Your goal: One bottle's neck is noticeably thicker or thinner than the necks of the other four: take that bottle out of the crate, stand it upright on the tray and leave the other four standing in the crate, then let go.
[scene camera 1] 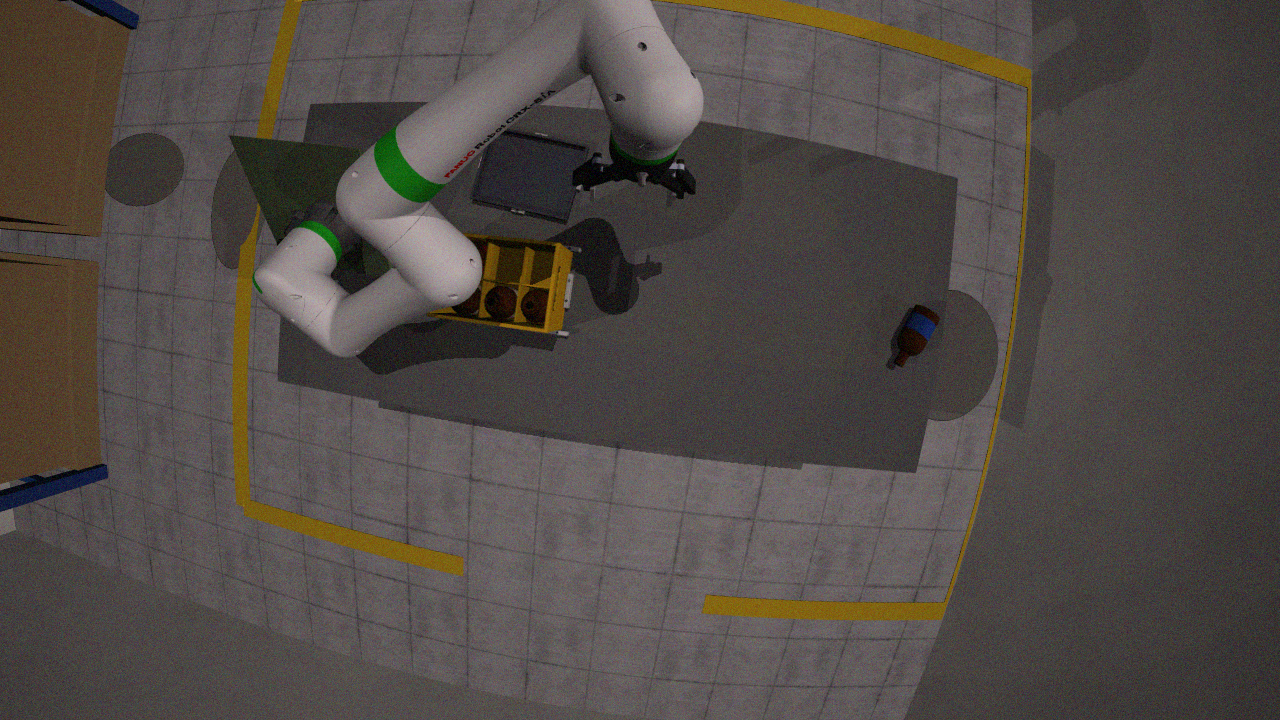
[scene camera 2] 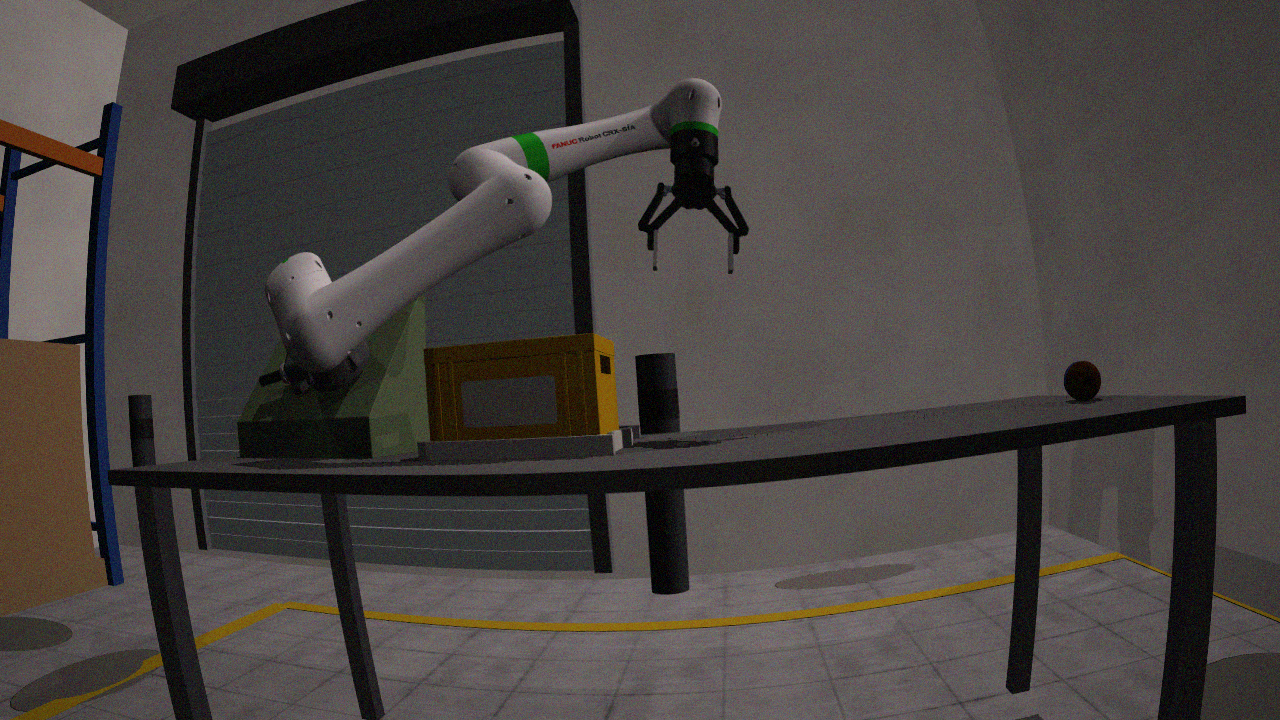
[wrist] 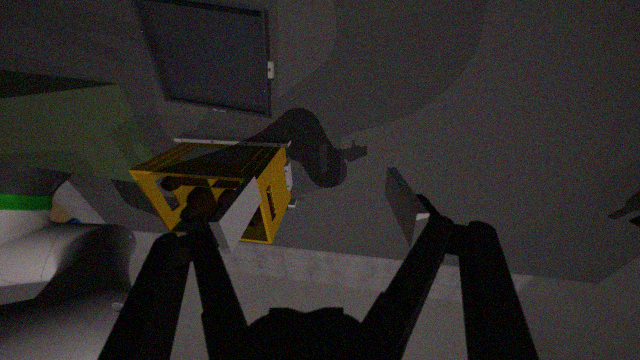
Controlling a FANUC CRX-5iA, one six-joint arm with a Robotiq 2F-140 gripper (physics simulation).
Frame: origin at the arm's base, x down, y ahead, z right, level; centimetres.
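Seen in the pictures: gripper, fingertip midpoint: (scene camera 1: 630,196) (scene camera 2: 693,270) (wrist: 320,185); arm's base at its link origin: (scene camera 1: 334,225) (wrist: 16,164).
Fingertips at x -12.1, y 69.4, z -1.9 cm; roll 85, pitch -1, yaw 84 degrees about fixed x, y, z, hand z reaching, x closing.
Note:
Offsets run from my fingertips to a thing's top centre. "pt": to the spot under its first point.
A brown bottle with a blue label {dx +22.4, dy +70.2, dz +23.6 cm} (scene camera 1: 917,329) (scene camera 2: 1082,381) lies on its side near the table's far right end, its neck toward the lower left in the first scene view. The yellow crate {dx +12.3, dy -29.3, dz +14.9 cm} (scene camera 1: 559,295) (scene camera 2: 586,385) (wrist: 280,175) holds brown bottles {dx +13.5, dy -29.3, dz +19.4 cm} (scene camera 1: 501,302); three show in the near row. The arm hides its left end, and neck thicknesses cannot be told. The dark tray {pt dx +29.4, dy -26.5, dz -11.0 cm} (scene camera 1: 528,179) (wrist: 215,55) is bare where visible. My gripper (scene camera 1: 636,190) (scene camera 2: 692,269) (wrist: 320,185) is open and empty, pointing down high above the table, right of the crate and tray.
The crate sits on a low light-grey base {pt dx +27.8, dy -28.7, dz +25.4 cm} (scene camera 2: 519,445). The green robot pedestal (scene camera 2: 393,394) (wrist: 65,125) stands left of the crate. The dark table's edge (scene camera 2: 805,462) runs along the near side. The arm's elbow (scene camera 1: 447,268) hangs over the crate's left end.

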